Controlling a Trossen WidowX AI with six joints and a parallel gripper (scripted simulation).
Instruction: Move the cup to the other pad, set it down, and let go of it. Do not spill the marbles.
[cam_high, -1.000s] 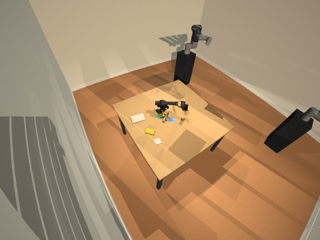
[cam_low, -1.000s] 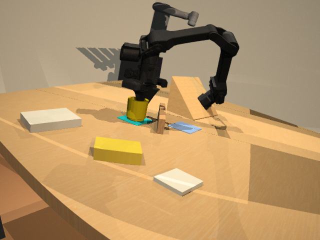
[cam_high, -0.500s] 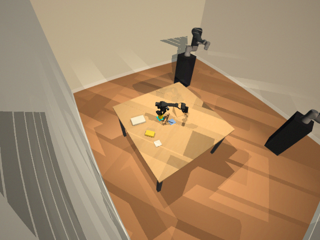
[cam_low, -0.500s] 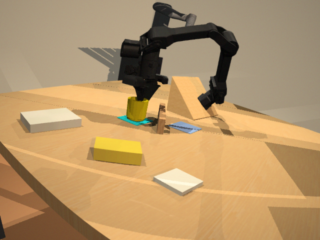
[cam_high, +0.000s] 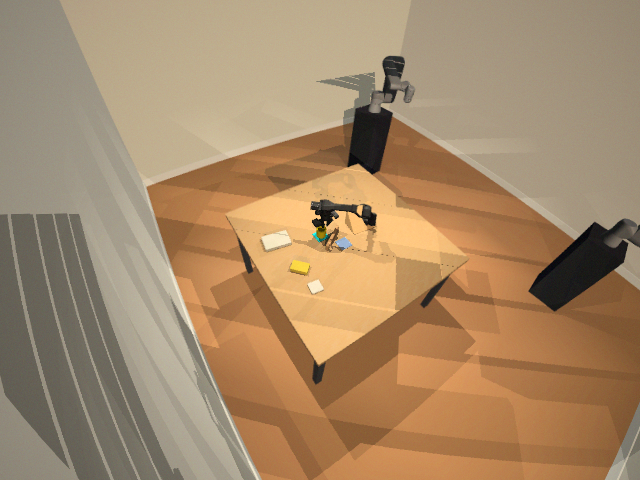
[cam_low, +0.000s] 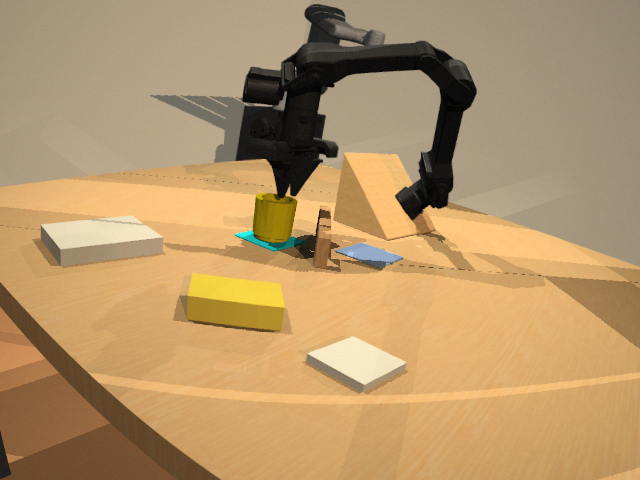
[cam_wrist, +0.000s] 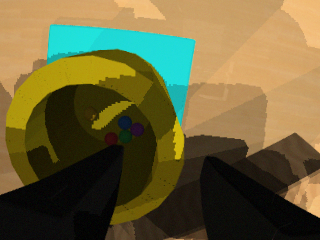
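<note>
Now: the yellow cup 20 mm ahead of my gripper tip and 40 mm below it. Also, from my gripper tip: cyan pad: 30 mm ahead, 80 mm below; yellow block: 310 mm ahead, 130 mm to the left, 60 mm below; wooden slat: 10 mm behind, 70 mm to the left, 60 mm below.
</note>
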